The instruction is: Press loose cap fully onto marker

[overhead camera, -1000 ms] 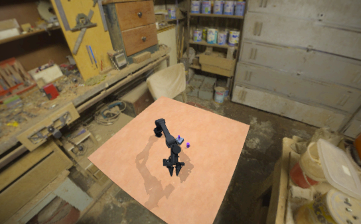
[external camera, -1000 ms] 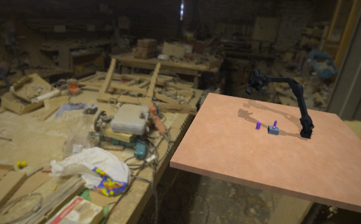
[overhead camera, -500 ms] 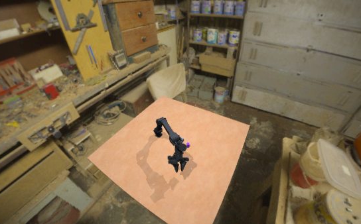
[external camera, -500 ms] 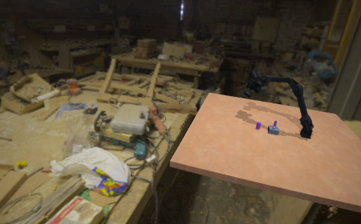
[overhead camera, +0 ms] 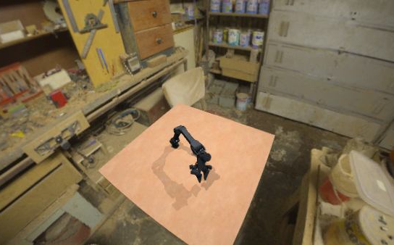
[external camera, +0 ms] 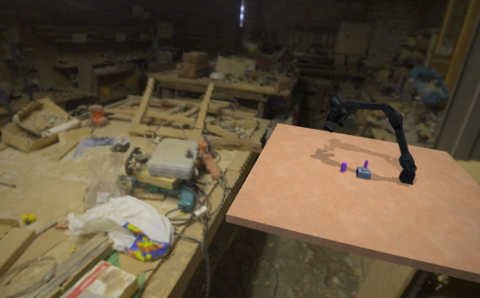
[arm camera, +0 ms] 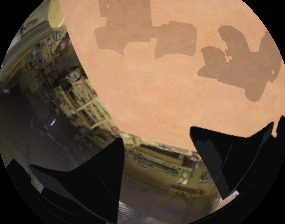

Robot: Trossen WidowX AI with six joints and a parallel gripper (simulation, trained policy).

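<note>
The purple cap lies 300 mm to the left of my gripper tip, 140 mm below it and 130 mm behind it. Round my gripper tip: blue-grey holder block 320 mm to the left, 240 mm behind, 150 mm below.
</note>
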